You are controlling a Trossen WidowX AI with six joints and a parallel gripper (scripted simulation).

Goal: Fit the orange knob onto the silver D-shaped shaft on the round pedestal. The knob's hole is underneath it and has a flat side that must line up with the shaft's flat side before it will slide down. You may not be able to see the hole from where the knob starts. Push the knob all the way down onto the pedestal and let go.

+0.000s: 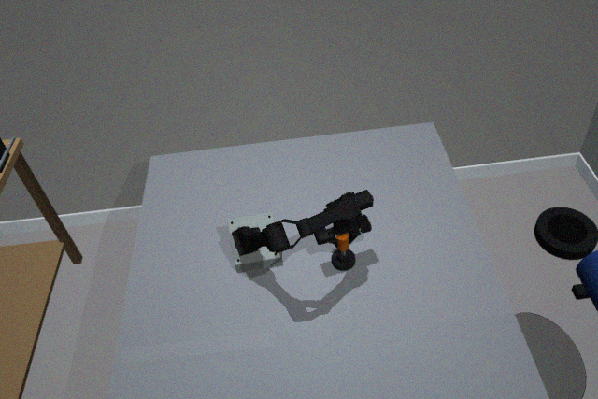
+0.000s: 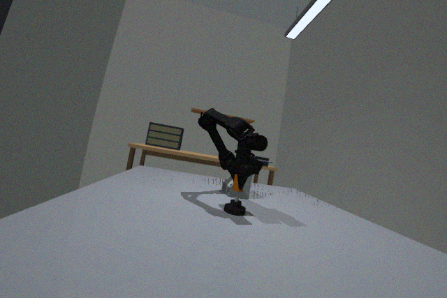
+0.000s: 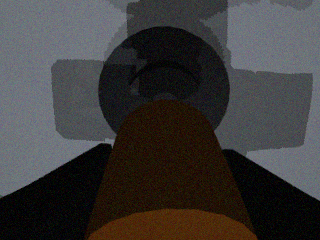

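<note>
Right now the orange knob is 3 cm above my gripper tip. Also, from my gripper tip: round black pedestal 6 cm below.
</note>
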